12 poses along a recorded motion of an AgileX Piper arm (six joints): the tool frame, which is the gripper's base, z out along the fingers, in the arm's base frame.
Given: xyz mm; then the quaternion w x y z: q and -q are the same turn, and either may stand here.
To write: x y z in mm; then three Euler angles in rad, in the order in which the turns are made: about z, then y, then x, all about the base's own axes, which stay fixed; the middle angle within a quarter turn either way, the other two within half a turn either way. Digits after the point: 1 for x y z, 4 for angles.
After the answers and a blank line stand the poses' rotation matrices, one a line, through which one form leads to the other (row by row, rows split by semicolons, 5 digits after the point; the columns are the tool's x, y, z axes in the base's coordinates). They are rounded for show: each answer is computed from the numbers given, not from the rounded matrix.
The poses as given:
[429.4 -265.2 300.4 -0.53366 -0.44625 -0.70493 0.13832]
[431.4 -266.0 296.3 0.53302 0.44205 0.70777 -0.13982]
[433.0 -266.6 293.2 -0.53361 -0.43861 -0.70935 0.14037]
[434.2 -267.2 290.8 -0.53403 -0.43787 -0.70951 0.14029]
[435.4 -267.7 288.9 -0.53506 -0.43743 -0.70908 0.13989]
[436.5 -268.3 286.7 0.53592 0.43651 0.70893 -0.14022]
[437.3 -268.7 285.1 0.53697 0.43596 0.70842 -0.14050]
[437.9 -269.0 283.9 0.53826 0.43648 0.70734 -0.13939]
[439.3 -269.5 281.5 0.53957 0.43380 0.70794 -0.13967]
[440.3 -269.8 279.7 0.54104 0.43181 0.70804 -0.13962]
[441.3 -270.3 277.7 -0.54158 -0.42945 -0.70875 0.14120]
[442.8 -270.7 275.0 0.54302 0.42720 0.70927 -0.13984]
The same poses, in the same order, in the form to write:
[429.4 -265.2 300.4 -1.6121 0.6802 2.0995]
[431.4 -266.0 296.3 -1.6236 0.6827 2.1015]
[433.0 -266.6 293.2 -1.6300 0.6866 2.1010]
[434.2 -267.2 290.8 -1.6306 0.6879 2.1004]
[435.4 -267.7 288.9 -1.6288 0.6898 2.0983]
[436.5 -268.3 286.7 -1.6286 0.6912 2.0959]
[437.3 -268.7 285.1 -1.6269 0.6923 2.0928]
[437.9 -269.0 283.9 -1.6222 0.6942 2.0905]
[439.3 -269.5 281.5 -1.6248 0.6981 2.0879]
[440.3 -269.8 279.7 -1.6253 0.7018 2.0849]
[441.3 -270.3 277.7 -1.6292 0.7029 2.0824]
[442.8 -270.7 275.0 -1.6304 0.7087 2.0816]

-0.03213 0.77679 0.62894; 0.48152 0.56345 -0.67131; -0.87584 0.28128 -0.39214
-0.04097 0.77479 0.63089; 0.47668 0.57009 -0.66916; -0.87812 0.27332 -0.39268
-0.04576 0.77206 0.63390; 0.47245 0.57583 -0.66724; -0.88017 0.26895 -0.39111
-0.04617 0.77118 0.63494; 0.47151 0.57718 -0.66674; -0.88065 0.26860 -0.39026
-0.04473 0.77005 0.63642; 0.47065 0.57817 -0.66649; -0.88119 0.26972 -0.38828
-0.04449 0.76921 0.63745; 0.46862 0.57959 -0.66668; -0.88228 0.26906 -0.38625
-0.04320 0.76858 0.63830; 0.46680 0.58040 -0.66726; -0.88331 0.26913 -0.38384
-0.03952 0.76754 0.63978; 0.46742 0.58011 -0.66707; -0.88315 0.27269 -0.38169
-0.04137 0.76493 0.64279; 0.46348 0.58462 -0.66588; -0.88514 0.27037 -0.37872
-0.04163 0.76256 0.64558; 0.46040 0.58809 -0.66497; -0.88674 0.26954 -0.37556
-0.04453 0.76169 0.64641; 0.45580 0.59127 -0.66531; -0.88897 0.26501 -0.37351
-0.04525 0.75788 0.65082; 0.45413 0.59589 -0.66233; -0.88978 0.26559 -0.37114

